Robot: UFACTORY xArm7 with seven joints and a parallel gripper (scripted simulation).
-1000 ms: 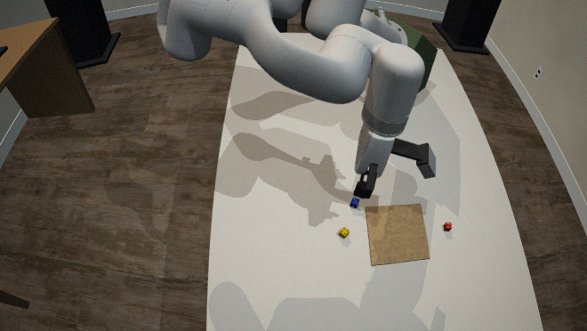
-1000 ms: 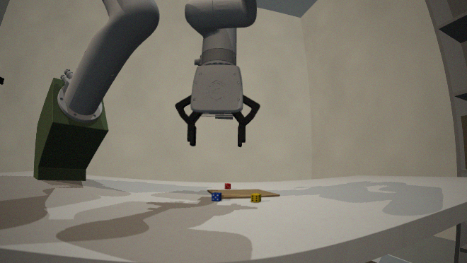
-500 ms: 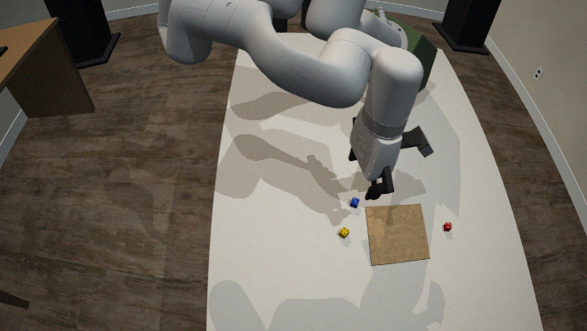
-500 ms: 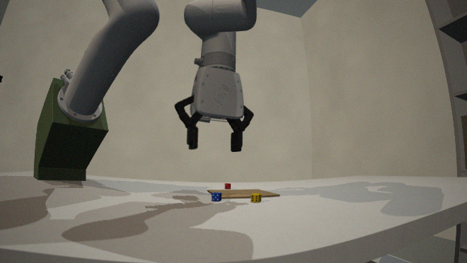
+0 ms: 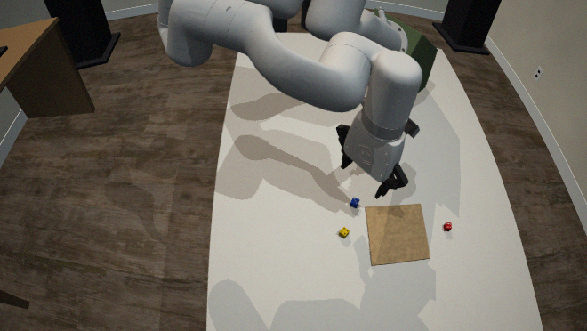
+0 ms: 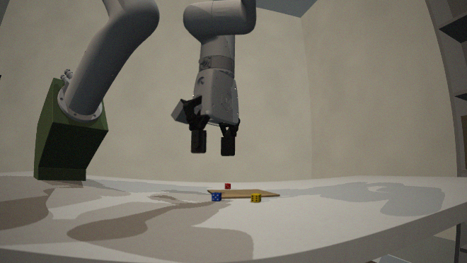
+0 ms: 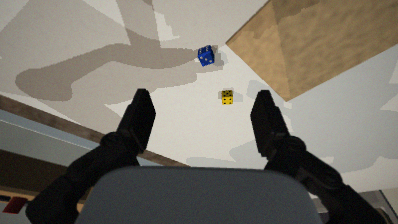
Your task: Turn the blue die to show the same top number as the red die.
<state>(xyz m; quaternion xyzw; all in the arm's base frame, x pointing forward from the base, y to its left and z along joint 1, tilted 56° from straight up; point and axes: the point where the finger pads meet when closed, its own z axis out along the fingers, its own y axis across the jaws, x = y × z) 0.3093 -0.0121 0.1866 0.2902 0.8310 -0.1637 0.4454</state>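
Right now the blue die is 90 mm below my hand. The rest, counted from my hand: mat: 90 mm ahead, 80 mm to the left, 100 mm below; red die: 110 mm ahead, 210 mm to the left, 90 mm below; yellow die: 70 mm ahead, 40 mm to the right, 90 mm below.
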